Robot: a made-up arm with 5 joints.
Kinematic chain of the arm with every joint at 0, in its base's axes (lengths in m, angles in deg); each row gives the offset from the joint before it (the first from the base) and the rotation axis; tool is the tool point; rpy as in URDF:
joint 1: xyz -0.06 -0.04 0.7 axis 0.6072 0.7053 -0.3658
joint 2: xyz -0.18 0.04 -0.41 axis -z
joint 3: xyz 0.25 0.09 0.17 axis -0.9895 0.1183 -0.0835
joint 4: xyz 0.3 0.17 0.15 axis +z
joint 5: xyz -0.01 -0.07 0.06 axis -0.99 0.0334 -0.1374
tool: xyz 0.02 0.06 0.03 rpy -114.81 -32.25 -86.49
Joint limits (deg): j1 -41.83..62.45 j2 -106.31..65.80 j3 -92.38..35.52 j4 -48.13..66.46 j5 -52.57..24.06
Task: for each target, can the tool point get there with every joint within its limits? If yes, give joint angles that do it. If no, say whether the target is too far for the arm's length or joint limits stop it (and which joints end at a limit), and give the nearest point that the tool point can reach.
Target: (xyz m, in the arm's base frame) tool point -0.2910 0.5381 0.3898
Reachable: yes | joints -29.25 -62.96 4.99 54.20 16.41
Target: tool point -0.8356 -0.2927 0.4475
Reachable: no: joint limits stop it (at a limit: joint 1, joint 2, joint 3, joint 5) | nearest point -0.4837 -0.3559 0.5656 | short by 0.377 m
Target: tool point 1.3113 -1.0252 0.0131
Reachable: no: too far | nearest point 0.3396 -0.3768 0.5025 | short by 1.267 m
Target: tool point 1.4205 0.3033 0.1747
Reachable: no: too far | nearest point 0.4462 0.1347 0.5051 | short by 1.043 m
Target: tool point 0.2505 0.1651 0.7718
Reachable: yes | joints 0.19 -19.84 -45.70 -8.48 -44.03
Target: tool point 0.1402 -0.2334 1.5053
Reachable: no: joint limits stop it (at a limit: joint 1, joint 4, joint 5) | nearest point 0.1467 -0.2577 1.0527 | short by 0.453 m
